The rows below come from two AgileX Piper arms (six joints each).
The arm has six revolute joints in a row. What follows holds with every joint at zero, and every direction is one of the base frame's. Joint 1 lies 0.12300 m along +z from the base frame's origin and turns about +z. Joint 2 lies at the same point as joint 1 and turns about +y. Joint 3 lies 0.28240 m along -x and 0.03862 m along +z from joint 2 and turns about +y. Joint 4 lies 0.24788 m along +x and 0.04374 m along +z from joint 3 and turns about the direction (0.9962, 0, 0.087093). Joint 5 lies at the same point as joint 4 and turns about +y. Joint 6 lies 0.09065 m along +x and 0.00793 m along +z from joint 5 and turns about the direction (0.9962, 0, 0.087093). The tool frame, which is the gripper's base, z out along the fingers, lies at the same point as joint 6; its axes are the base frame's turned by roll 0.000, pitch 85.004 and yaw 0.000 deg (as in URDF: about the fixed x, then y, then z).
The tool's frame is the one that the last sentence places.
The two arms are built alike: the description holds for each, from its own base.
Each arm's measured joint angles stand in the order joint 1, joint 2, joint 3, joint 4, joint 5, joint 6.
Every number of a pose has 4 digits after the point.
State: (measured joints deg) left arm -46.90 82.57 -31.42 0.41 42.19 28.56; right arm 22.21 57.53 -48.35 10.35 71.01 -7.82
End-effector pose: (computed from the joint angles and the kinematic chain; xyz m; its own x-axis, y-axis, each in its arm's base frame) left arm 0.1329 -0.1413 0.1515 -0.2457 0.9691 -0.0230 0.9691 0.2461 0.0182; right arm 0.1386 0.0733 0.2990 -0.8593 -0.4329 -0.2723 -0.4811 0.8648 0.1435
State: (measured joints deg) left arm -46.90 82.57 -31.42 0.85 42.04 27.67; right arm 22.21 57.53 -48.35 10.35 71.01 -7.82
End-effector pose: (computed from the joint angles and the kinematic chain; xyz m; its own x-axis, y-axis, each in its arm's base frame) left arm 0.1334 -0.1412 0.1515 -0.2552 0.9666 -0.0231 0.9664 0.2558 0.0237; right arm 0.1386 0.0733 0.2990 -0.8593 -0.4329 -0.2723 -0.4811 0.8648 0.1435
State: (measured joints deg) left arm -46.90 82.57 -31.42 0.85 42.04 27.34; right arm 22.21 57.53 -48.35 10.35 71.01 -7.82
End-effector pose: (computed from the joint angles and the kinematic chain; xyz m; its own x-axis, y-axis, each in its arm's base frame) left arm 0.1334 -0.1412 0.1515 -0.2608 0.9651 -0.0232 0.9650 0.2613 0.0236; right arm 0.1386 0.0733 0.2990 -0.8593 -0.4329 -0.2723 -0.4811 0.8648 0.1435
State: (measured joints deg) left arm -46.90 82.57 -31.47 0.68 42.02 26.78; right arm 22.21 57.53 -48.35 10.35 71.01 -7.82
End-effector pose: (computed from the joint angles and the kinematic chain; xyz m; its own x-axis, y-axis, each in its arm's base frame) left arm 0.1334 -0.1415 0.1516 -0.2723 0.9619 -0.0255 0.9618 0.2729 0.0221; right arm 0.1386 0.0733 0.2990 -0.8593 -0.4329 -0.2723 -0.4811 0.8648 0.1435
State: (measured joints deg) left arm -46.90 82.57 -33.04 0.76 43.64 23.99; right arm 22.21 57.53 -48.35 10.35 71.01 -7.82
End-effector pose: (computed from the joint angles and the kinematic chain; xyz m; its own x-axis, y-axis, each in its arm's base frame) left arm 0.1365 -0.1446 0.1569 -0.3181 0.9477 -0.0252 0.9476 0.3186 0.0216; right arm 0.1386 0.0733 0.2990 -0.8593 -0.4329 -0.2723 -0.4811 0.8648 0.1435
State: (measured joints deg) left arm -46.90 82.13 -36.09 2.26 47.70 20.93; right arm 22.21 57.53 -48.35 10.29 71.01 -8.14
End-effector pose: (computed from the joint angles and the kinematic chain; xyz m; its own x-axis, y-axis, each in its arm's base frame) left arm 0.1421 -0.1480 0.1690 -0.3528 0.9357 -0.0095 0.9350 0.3529 0.0355; right arm 0.1386 0.0732 0.2990 -0.8565 -0.4380 -0.2730 -0.4860 0.8625 0.1409
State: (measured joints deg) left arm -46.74 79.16 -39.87 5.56 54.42 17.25; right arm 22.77 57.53 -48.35 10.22 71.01 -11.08
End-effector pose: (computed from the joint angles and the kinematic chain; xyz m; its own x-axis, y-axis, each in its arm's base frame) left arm 0.1468 -0.1456 0.1938 -0.3881 0.9216 0.0045 0.9186 0.3864 0.0824; right arm 0.1379 0.0745 0.2990 -0.8255 -0.4902 -0.2797 -0.5376 0.8338 0.1255
